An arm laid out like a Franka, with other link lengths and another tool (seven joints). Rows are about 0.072 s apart.
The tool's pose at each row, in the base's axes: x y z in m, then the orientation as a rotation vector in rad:
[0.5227, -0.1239, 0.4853, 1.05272, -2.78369, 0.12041]
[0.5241, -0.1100, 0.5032, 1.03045, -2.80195, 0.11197]
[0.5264, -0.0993, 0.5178, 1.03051, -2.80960, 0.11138]
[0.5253, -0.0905, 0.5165, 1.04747, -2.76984, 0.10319]
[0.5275, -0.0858, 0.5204, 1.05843, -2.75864, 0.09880]
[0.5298, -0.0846, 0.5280, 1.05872, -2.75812, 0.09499]
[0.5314, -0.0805, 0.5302, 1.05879, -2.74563, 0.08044]
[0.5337, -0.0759, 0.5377, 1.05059, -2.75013, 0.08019]
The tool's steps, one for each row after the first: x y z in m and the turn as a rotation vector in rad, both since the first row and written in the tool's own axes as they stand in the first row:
[-0.0068, 0.0092, -0.0196, -0.00394, -0.01032, 0.01802]
[-0.0129, 0.0154, -0.0357, -0.00210, -0.01722, 0.01999]
[-0.0180, 0.0227, -0.0354, -0.01586, 0.01047, -0.00153]
[-0.0220, 0.0247, -0.0402, -0.01997, 0.01567, -0.01156]
[-0.0231, 0.0240, -0.0481, -0.02250, 0.01523, -0.01209]
[-0.0265, 0.0259, -0.0510, -0.03540, 0.02308, -0.01642]
[-0.0299, 0.0277, -0.0592, -0.03570, 0.02189, -0.01014]

